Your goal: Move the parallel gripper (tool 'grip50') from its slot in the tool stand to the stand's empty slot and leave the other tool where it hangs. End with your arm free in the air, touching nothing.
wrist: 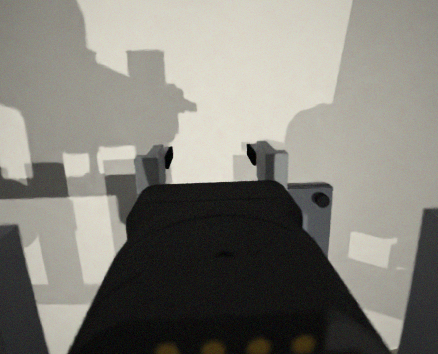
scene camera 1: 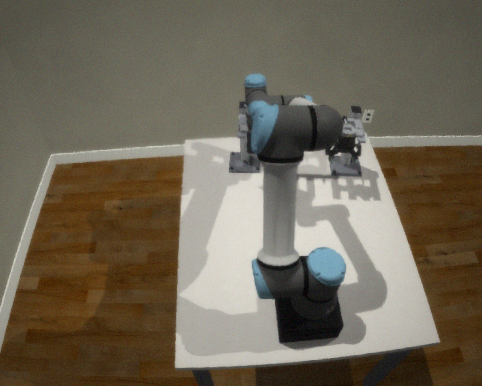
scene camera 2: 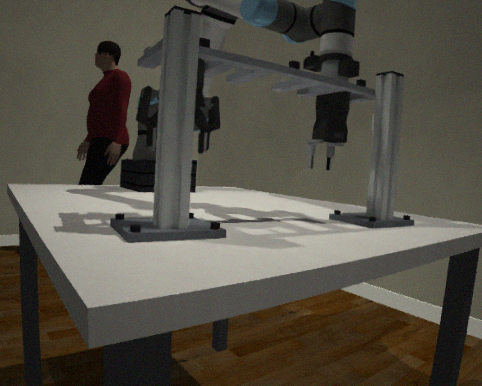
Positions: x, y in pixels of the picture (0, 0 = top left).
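Adaptive gripper: in scene camera 1 (346, 143), in scene camera 2 (211, 103), out of frame in the wrist view. Tool stand, same spot: (wrist: 315, 201) and (scene camera 1: 232, 167).
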